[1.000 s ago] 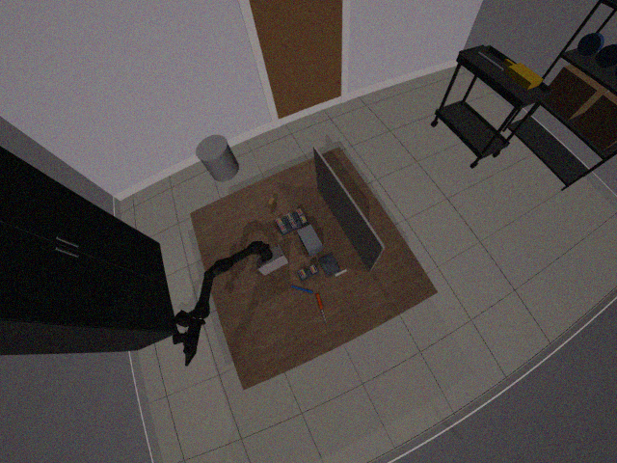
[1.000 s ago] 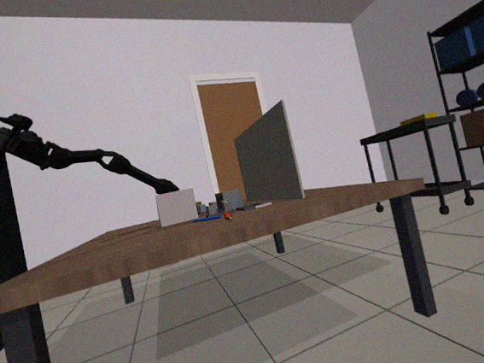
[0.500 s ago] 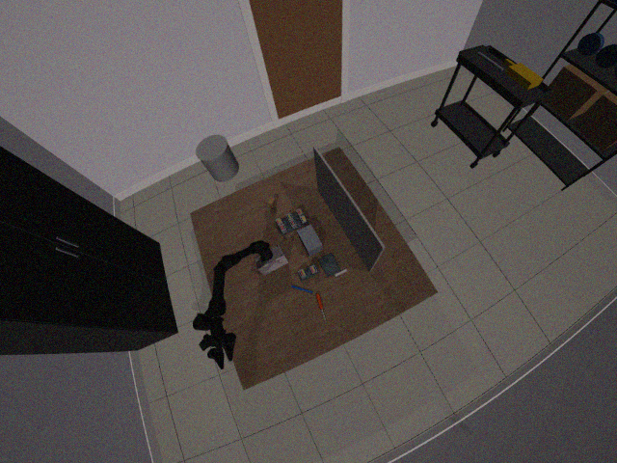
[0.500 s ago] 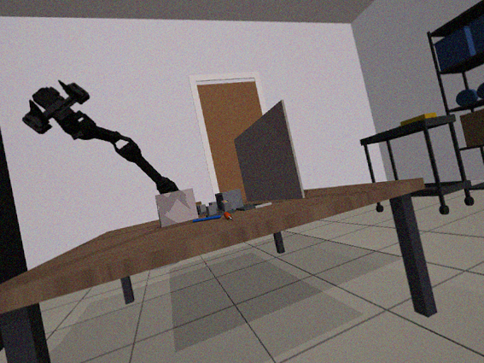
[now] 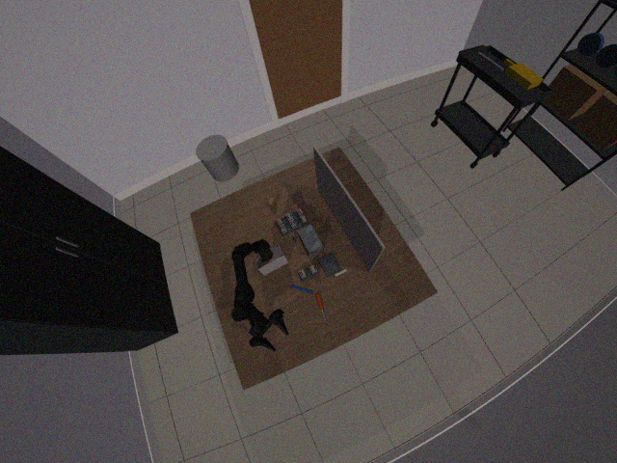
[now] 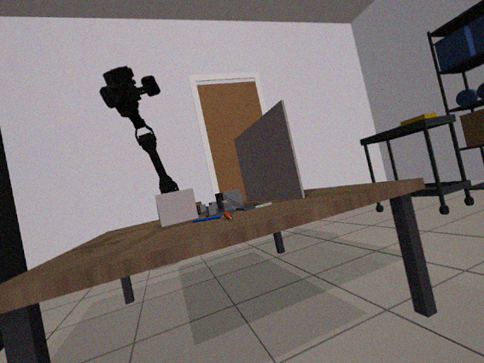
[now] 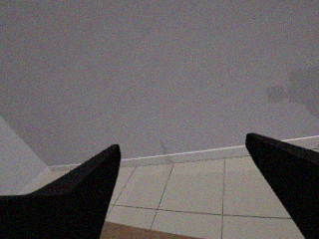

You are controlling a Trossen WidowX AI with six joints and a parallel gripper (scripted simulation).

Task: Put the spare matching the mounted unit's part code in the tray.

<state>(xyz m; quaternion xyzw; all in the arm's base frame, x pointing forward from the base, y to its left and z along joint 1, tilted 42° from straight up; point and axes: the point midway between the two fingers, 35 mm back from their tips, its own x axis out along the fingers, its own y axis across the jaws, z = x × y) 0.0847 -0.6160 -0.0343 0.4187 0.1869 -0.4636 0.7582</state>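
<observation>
The grey spare block lies 25 cm ahead of my gripper tip, 72 cm to the left of it and 44 cm below it. The rest, counted from my gripper tip: grey panel 49 cm ahead, 60 cm to the left, 26 cm below; then blue pen 11 cm ahead, 28 cm to the left, 48 cm below; then grey tray 32 cm ahead, 38 cm to the left, 48 cm below.
</observation>
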